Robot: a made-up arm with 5 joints. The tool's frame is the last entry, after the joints. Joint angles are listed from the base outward. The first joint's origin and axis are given. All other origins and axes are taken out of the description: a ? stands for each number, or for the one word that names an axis. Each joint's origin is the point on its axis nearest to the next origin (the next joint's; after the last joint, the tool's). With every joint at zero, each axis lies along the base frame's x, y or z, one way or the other. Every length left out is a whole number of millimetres.
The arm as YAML. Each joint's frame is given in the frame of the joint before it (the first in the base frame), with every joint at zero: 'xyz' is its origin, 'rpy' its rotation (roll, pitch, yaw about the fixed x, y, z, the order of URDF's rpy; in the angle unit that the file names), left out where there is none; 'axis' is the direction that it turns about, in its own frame. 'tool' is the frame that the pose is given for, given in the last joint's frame.
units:
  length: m
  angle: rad
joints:
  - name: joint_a
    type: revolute
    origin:
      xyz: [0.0, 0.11, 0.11]
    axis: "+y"
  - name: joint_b
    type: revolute
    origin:
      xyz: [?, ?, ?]
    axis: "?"
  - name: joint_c
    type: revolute
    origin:
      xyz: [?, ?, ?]
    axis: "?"
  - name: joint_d
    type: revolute
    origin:
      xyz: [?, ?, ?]
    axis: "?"
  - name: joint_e
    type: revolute
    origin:
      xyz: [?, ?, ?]
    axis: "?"
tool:
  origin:
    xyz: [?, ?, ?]
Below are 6 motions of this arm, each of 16 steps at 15 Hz.
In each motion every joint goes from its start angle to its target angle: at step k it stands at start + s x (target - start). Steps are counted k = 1, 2, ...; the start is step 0. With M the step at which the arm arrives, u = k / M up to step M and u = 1 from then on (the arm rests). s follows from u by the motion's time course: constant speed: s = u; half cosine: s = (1 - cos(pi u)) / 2; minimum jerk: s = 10 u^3 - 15 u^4 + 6 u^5.
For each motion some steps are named. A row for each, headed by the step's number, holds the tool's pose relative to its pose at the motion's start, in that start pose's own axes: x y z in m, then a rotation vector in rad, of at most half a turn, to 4 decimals.
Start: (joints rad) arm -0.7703 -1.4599 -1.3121 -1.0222 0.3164
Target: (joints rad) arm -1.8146 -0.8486 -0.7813 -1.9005 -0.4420
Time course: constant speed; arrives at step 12
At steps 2, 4, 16:
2: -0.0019 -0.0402 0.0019 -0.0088 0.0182 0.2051
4: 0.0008 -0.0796 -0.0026 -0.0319 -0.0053 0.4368
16: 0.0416 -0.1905 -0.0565 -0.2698 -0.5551 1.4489

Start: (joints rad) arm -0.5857 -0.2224 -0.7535 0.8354 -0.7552
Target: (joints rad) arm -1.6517 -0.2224 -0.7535 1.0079 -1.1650
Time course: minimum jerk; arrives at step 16
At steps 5, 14, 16:
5: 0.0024 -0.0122 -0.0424 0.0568 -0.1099 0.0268
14: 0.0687 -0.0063 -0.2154 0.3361 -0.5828 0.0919
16: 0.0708 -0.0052 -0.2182 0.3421 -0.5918 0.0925

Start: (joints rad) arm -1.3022 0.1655 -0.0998 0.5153 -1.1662
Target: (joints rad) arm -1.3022 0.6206 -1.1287 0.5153 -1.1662
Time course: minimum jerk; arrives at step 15
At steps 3, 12, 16:
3: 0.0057 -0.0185 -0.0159 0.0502 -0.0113 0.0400
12: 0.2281 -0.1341 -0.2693 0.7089 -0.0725 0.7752
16: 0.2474 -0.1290 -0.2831 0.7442 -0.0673 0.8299

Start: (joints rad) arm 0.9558 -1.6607 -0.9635 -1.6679 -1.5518
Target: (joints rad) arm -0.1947 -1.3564 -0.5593 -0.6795 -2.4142
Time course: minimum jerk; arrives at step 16
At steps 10, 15, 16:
10: 0.0490 0.1136 0.0682 -0.3204 0.6663 -0.3167
15: 0.0873 0.1332 0.0731 -0.3773 0.9029 -0.3181
16: 0.0876 0.1333 0.0731 -0.3776 0.9047 -0.3178

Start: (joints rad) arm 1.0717 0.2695 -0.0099 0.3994 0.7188
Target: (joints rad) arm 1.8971 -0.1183 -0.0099 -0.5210 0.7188
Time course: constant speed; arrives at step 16
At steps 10, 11, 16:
10: 0.1084 0.0805 0.0984 0.0192 0.5989 -0.0982
11: 0.1227 0.0856 0.1043 0.0305 0.6577 -0.1093
16: 0.1975 0.1006 0.1216 0.1132 0.9446 -0.1700

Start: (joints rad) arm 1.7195 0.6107 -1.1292 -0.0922 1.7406
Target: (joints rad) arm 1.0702 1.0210 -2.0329 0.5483 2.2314
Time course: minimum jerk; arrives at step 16
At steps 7, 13, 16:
7: 0.0146 0.0345 0.0490 0.3712 -0.0449 -0.0978
13: 0.0993 0.1202 0.0906 0.7567 -0.3282 -0.3508
16: 0.1104 0.1276 0.0921 0.7780 -0.3656 -0.3708

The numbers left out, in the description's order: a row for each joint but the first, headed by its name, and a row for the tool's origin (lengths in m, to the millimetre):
joint_b: xyz -0.12 0.0 -0.13, axis +z
joint_c: xyz -0.05 0.09 0.0, axis -x
joint_d: xyz 0.0 0.04 0.2, axis -z
joint_e: xyz -0.11 0.08 0.0, axis +x
tool: xyz 0.0 -0.1 0.07

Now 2 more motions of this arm.
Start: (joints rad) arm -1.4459 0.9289 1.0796 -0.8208 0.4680
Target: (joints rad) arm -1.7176 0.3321 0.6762 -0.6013 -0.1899
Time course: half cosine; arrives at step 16
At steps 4, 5, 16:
4: 0.0163 -0.0027 0.0105 -0.0311 -0.0182 -0.0986
5: 0.0246 -0.0044 0.0157 -0.0482 -0.0259 -0.1519
16: 0.1019 -0.0343 0.0573 -0.2431 -0.0162 -0.7697

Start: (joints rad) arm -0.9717 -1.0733 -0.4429 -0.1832 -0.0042
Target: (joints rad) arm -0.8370 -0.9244 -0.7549 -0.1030 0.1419
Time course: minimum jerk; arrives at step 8
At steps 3, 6, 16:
3: -0.0007 -0.0224 0.0040 0.0991 0.0257 0.0052
6: 0.0023 -0.0697 0.0108 0.3247 0.1004 -0.0019
16: 0.0033 -0.0770 0.0116 0.3623 0.1148 -0.0060

